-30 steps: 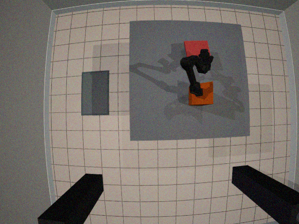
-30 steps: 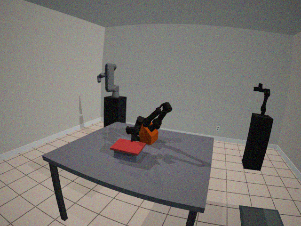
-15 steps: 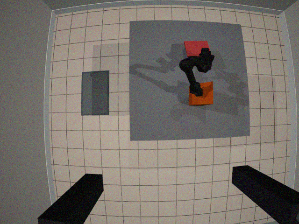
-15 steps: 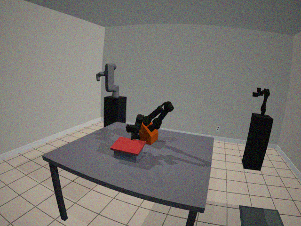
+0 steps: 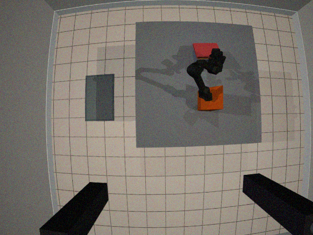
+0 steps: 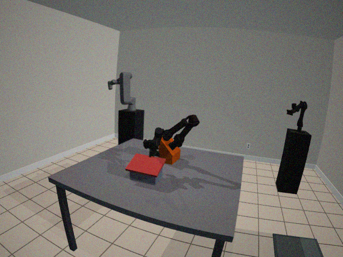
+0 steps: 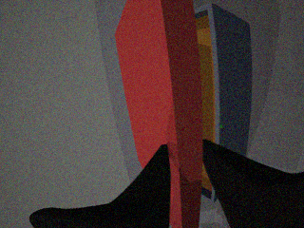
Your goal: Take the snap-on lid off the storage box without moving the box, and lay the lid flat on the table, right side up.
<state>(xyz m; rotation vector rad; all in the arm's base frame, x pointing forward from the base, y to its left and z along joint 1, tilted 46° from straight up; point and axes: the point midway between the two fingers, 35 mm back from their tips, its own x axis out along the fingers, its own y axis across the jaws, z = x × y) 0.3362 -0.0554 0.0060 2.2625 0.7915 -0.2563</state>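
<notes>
The red lid is 80 mm ahead of my gripper tip and 20 mm below it. From my gripper tip the other things lie so: grey-blue storage box: 70 mm ahead, 90 mm below.
</notes>
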